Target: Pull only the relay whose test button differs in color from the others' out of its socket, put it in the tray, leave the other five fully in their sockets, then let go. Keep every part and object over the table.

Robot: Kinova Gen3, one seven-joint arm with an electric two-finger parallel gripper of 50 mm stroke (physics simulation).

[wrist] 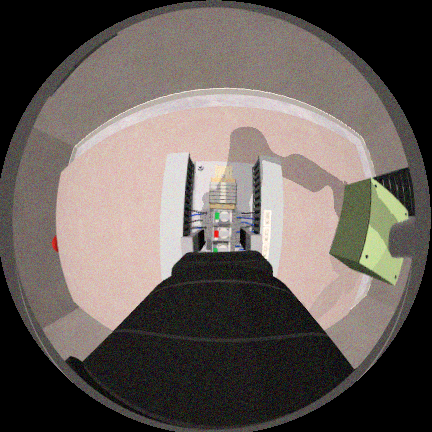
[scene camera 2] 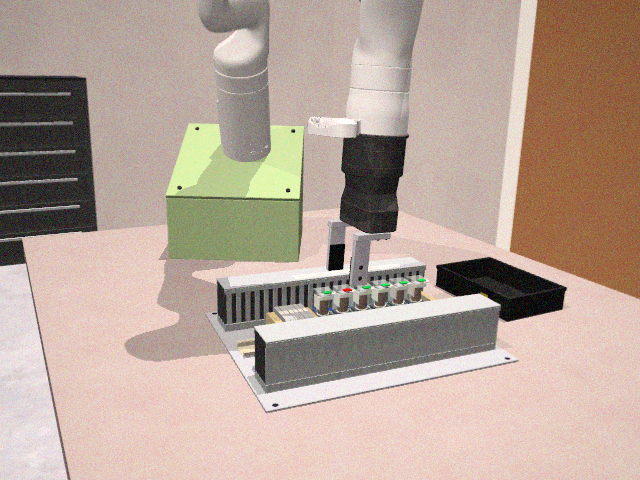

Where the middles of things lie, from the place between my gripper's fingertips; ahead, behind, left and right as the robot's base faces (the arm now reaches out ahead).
Labels:
The white panel (scene camera 2: 300, 396) is 8 cm below my hand and 1 cm to the left of it.

